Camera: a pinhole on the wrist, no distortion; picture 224 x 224 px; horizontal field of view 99.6 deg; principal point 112.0 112.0 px. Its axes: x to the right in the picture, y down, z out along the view. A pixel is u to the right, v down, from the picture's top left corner.
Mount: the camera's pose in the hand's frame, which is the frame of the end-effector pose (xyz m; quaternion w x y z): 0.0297 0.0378 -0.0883 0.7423 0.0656 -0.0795 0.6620
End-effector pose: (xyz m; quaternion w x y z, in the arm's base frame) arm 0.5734 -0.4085 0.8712 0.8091 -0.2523 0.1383 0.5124
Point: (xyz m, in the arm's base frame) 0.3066 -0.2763 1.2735
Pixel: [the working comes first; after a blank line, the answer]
In the camera's frame: 0.2140 0.2504 0.4742

155 162
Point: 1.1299 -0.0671 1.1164
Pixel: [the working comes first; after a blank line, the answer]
In the camera's frame: -0.3377 -0.4112 0.5387

53 40
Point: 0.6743 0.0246 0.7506
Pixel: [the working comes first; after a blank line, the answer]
In the camera's frame: 0.1427 -0.3943 0.1942

outside the picture
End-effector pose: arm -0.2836 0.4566 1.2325 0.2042 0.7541 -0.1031 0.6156
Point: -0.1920 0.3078 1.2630
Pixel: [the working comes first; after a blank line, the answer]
In the camera's frame: 0.1096 -0.0003 0.2114

161 112
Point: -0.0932 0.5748 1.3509
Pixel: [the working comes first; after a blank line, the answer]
In the camera's frame: -0.1405 -0.1621 0.2191

51 42
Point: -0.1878 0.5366 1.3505
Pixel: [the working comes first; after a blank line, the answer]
In the camera's frame: -0.0864 -0.1284 0.1394

53 25
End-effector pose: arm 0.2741 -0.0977 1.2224 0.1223 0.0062 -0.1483 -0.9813
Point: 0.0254 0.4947 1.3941
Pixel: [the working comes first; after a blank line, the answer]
In the camera's frame: -0.4817 -0.1437 0.5452

28 87
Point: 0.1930 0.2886 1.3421
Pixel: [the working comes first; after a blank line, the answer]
In the camera's frame: -0.3087 -0.0048 0.3900

37 111
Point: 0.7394 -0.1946 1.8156
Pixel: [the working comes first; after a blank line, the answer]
In the camera's frame: 0.4019 0.4742 0.5376

183 195
